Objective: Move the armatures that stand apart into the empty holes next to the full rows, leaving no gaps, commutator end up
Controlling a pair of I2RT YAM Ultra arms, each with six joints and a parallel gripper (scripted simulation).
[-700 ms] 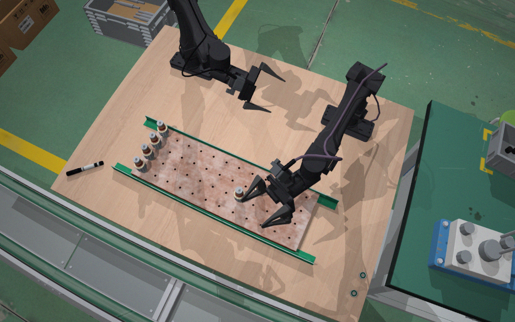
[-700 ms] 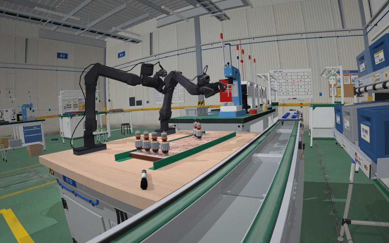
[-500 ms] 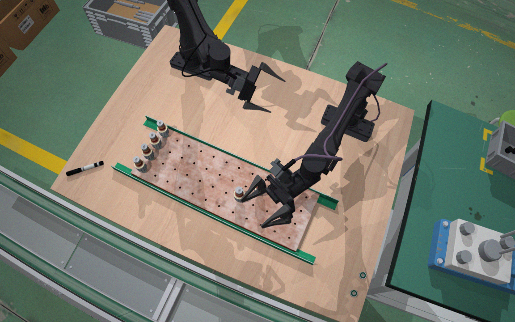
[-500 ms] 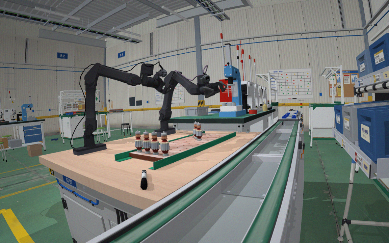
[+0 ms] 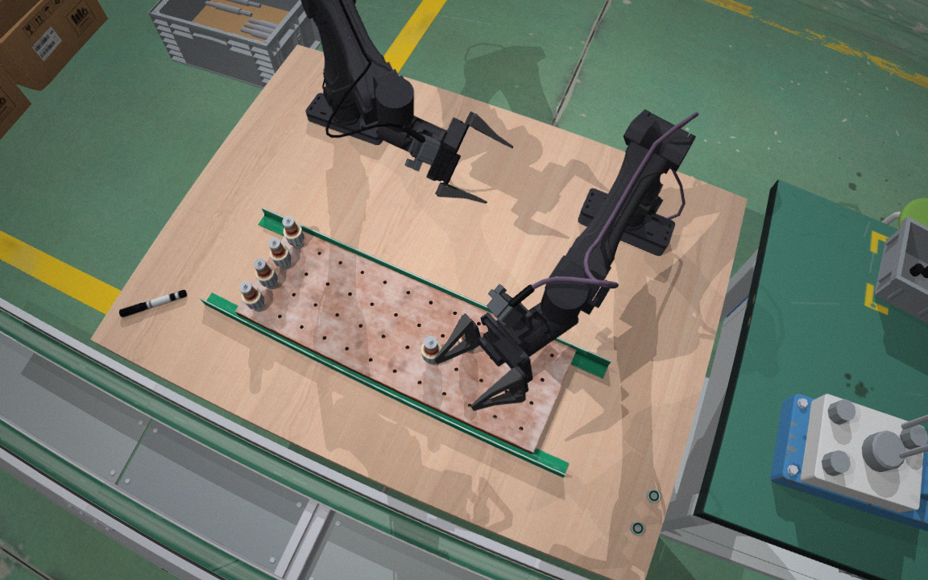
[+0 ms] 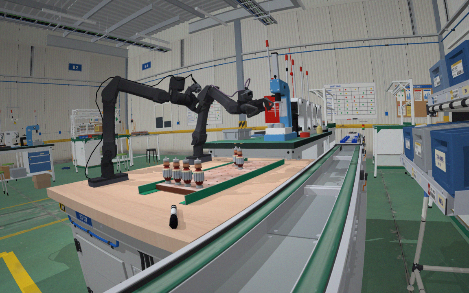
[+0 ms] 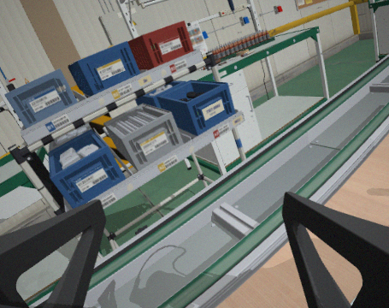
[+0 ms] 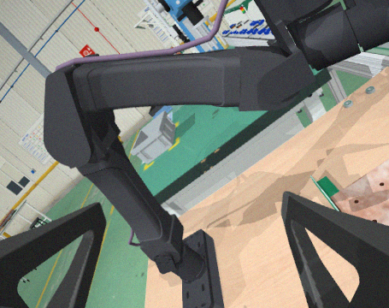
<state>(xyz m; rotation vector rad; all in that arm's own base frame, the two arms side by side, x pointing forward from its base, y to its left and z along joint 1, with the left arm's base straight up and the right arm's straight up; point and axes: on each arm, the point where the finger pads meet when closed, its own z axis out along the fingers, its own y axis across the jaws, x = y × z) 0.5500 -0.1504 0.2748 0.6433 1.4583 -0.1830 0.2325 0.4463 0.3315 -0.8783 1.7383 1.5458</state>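
Now: right hand 340 mm above the board, 200 mm short of it and 90 mm to the left of it. The rest, counted from my right hand: marker 600 mm to the right, 370 mm ahead, 340 mm below.
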